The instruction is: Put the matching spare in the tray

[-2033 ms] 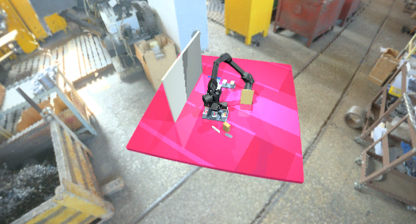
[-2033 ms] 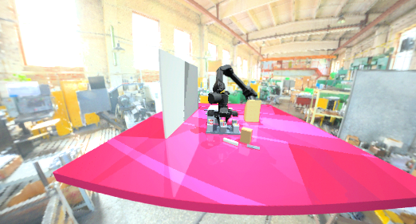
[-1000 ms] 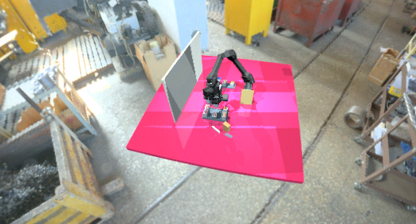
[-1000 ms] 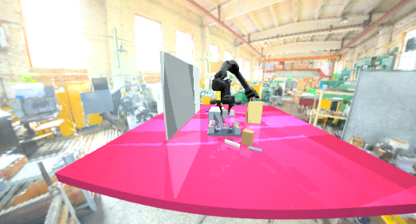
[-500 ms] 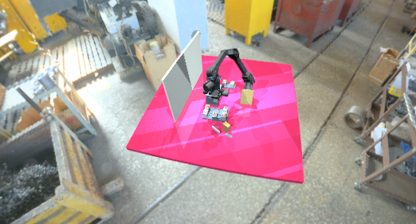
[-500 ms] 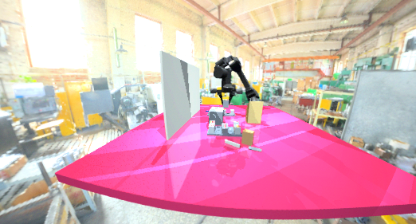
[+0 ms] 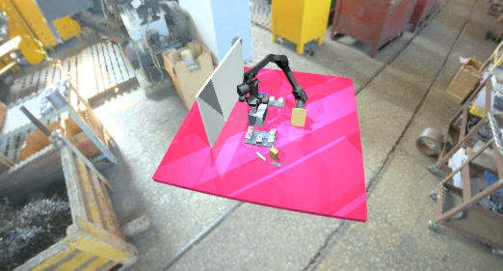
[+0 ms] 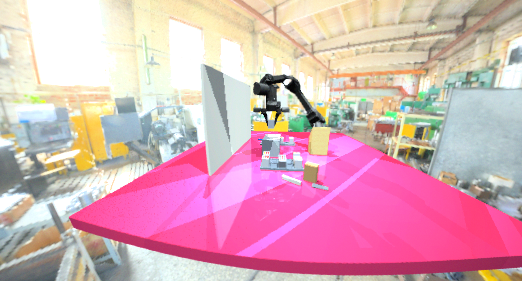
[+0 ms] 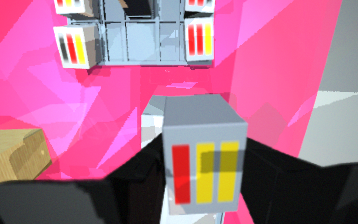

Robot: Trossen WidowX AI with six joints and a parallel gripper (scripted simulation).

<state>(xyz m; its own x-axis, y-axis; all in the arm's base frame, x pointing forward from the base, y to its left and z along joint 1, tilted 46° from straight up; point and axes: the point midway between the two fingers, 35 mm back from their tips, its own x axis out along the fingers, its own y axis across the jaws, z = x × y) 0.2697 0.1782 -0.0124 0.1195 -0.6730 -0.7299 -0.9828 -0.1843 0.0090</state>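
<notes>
The rimmed tray lies 29 cm to the right of my gripper tip, 18 cm below it and 6 cm ahead of it. Round my gripper tip: grey rack (17 cm below, 9 cm to the left, 7 cm behind); tall upright panel (24 cm ahead, 9 cm to the right, 4 cm above); grey mounted unit (13 cm below, 9 cm to the right, 1 cm ahead).
</notes>
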